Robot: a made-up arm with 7 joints.
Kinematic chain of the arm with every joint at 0, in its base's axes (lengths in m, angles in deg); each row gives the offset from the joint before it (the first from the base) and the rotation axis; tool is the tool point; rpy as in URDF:
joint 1: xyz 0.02 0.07 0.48 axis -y
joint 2: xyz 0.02 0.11 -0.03 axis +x
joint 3: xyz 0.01 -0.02 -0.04 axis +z
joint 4: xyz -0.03 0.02 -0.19 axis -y
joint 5: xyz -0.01 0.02 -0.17 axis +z
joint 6: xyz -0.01 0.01 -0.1 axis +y
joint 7: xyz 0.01 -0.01 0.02 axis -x
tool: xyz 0.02 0 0.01 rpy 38.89 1.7 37.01
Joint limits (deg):
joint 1: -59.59..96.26
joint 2: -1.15..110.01
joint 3: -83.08..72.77
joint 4: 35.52..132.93
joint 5: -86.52..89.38
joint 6: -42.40..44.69
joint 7: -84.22..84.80
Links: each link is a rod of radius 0.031 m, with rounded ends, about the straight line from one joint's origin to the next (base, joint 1, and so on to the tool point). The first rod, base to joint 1, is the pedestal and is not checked.
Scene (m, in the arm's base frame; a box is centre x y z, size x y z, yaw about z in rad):
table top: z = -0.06
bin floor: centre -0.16 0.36 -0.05 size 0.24 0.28 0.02 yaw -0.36
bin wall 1: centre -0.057 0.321 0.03 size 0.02 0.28 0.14 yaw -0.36
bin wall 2: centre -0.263 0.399 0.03 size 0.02 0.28 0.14 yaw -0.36
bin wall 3: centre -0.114 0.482 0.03 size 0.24 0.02 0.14 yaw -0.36
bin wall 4: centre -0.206 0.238 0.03 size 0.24 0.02 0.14 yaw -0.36
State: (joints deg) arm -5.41 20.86 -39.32 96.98 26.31 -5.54 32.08
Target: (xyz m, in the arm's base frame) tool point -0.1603 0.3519 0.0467
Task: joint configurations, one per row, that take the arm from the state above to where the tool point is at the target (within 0.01 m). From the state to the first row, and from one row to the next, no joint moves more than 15 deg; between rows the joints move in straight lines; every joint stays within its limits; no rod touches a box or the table.
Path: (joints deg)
1: -10.08 33.95 -48.07 99.57 21.57 0.33 28.53
2: -14.74 47.04 -56.82 102.17 16.83 6.20 24.98
3: -19.41 60.13 -65.58 104.76 12.08 12.07 21.43
4: -24.08 73.22 -74.33 107.36 7.34 17.95 17.88
5: -28.74 86.30 -83.08 109.95 2.60 23.82 14.33
6: -39.03 83.98 -81.06 103.48 10.86 21.06 21.21
7: -49.31 81.66 -79.04 97.01 19.13 18.30 28.09
8: -59.59 79.34 -77.02 90.54 27.40 15.54 34.97
9: -55.57 67.39 -68.92 76.79 29.68 19.78 36.36
10: -51.56 55.44 -60.83 63.03 31.97 24.02 37.74
11: -47.54 43.50 -52.73 49.28 34.26 28.26 39.12
12: -43.53 31.55 -44.64 35.52 36.54 32.50 40.50

